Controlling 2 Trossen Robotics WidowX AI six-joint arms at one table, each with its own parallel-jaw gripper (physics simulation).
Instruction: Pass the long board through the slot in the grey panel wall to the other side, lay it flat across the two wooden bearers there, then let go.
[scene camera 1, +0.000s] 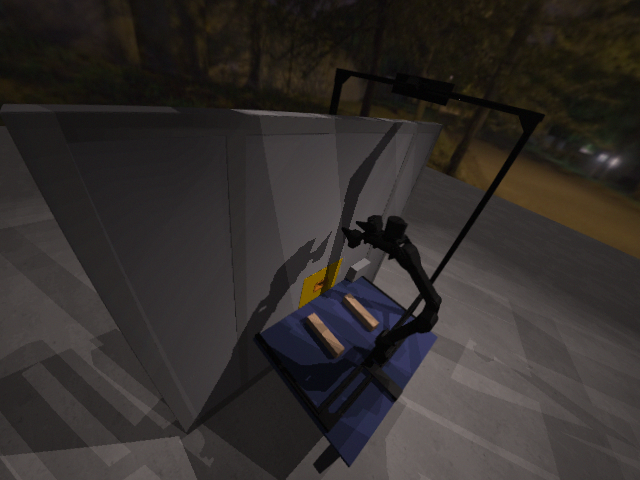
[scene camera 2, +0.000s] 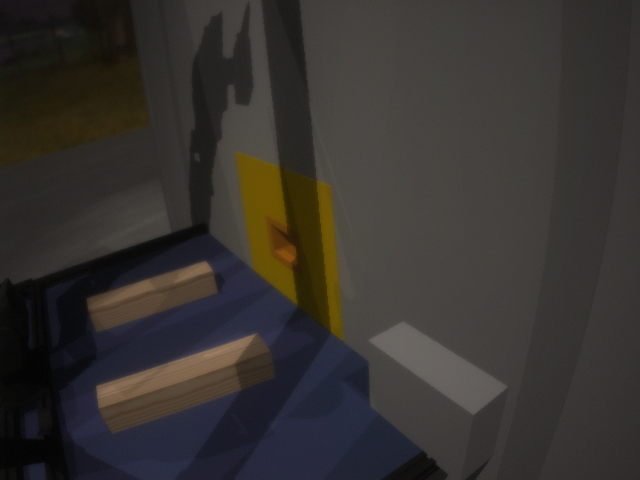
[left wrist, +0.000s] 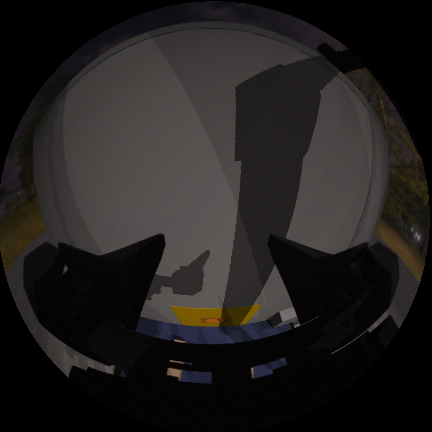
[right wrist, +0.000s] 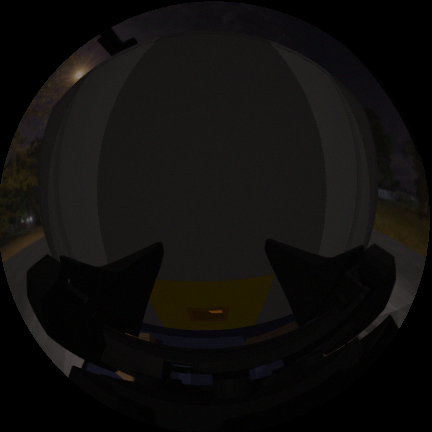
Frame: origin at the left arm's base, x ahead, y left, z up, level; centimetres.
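Seen in the pictures: left gripper, fingertip midpoint: (scene camera 1: 349, 225) (left wrist: 217, 240); right gripper, fingertip midpoint: (right wrist: 214, 246); left arm's base, link origin: (scene camera 1: 379, 356) (scene camera 2: 24, 390).
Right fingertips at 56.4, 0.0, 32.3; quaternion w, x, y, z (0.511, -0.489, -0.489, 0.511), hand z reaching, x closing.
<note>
Offsets run from my right fingertips to a thing's middle, as dx, dy, dz. "spot": to the spot under its first point. Level surfaces: height alone.
My left gripper (scene camera 1: 350, 226) (left wrist: 217, 240) is open and empty, above the bearers' table and facing the grey panel wall (scene camera 1: 289, 180) (scene camera 2: 439, 155) (left wrist: 125, 150) (right wrist: 210, 150). The slot @[spot: -11.3, -2.2, -26.2] (scene camera 1: 318, 284) (scene camera 2: 285, 254) (left wrist: 213, 320) (right wrist: 195, 314) is orange-lined in a yellow patch, below the gripper. Two wooden bearers lie apart and roughly parallel, one bearer (scene camera 1: 324, 335) (scene camera 2: 186, 382) and the other bearer (scene camera 1: 360, 312) (scene camera 2: 152, 295), with no board on them. My right gripper (right wrist: 214, 246) is open and empty, facing the wall's dark side. Brown wood shows partly behind its fingers; I cannot tell whether it is the long board.
A blue table @[dz -34.2] (scene camera 1: 281, 330) (scene camera 2: 330, 372) carries the bearers and meets the wall. A pale grey block @[spot: -18.2, -30.8, -24.8] (scene camera 1: 360, 269) (scene camera 2: 439, 366) (left wrist: 287, 315) stands against the wall beside the table. A black overhead frame (scene camera 1: 484, 201) rises over the left arm.
</note>
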